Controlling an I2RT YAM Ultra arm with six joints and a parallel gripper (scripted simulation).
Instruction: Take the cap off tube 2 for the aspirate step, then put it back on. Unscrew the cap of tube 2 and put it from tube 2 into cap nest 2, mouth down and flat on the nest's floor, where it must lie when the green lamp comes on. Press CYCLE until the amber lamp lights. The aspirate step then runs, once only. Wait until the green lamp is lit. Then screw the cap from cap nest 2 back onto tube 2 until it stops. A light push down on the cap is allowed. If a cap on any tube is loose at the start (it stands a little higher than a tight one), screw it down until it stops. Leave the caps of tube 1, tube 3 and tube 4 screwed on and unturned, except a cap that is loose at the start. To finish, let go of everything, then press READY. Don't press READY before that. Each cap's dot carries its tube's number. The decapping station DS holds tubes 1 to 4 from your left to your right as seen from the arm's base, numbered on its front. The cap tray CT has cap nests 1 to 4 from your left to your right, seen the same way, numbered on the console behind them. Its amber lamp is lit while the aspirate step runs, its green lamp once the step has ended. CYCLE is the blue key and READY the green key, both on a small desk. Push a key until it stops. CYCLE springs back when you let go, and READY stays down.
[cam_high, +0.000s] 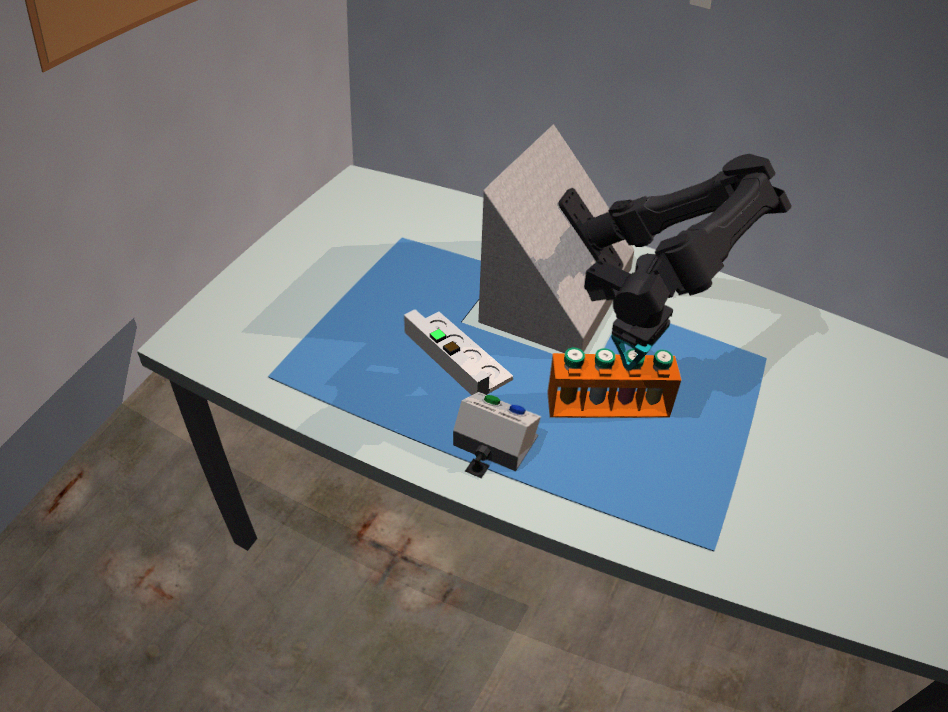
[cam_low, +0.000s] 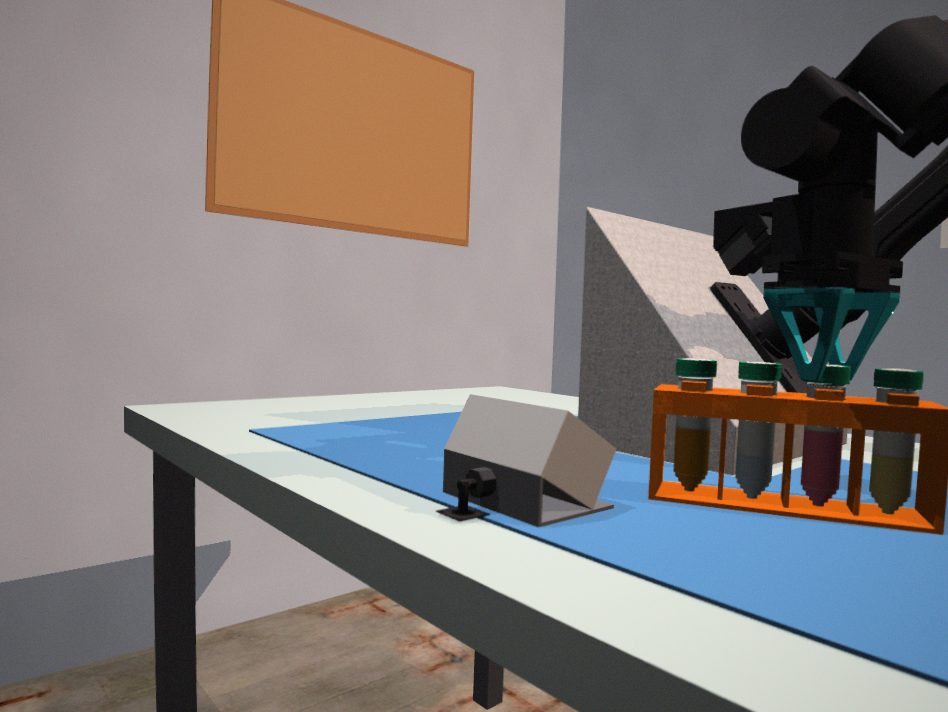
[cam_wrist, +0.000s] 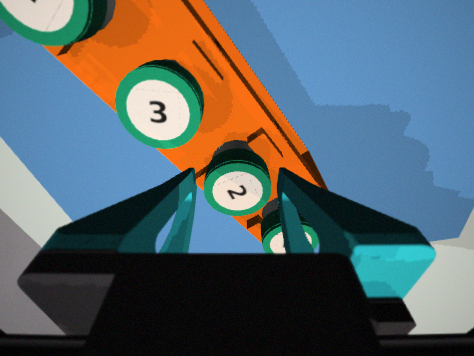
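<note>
Right now my hand is right at the cap 2. Round my hand: cap 3 (50 mm to the right, 20 mm ahead); then cap 4 (90 mm to the right, 40 mm ahead); then cap 1 (50 mm to the left, 20 mm behind).
</note>
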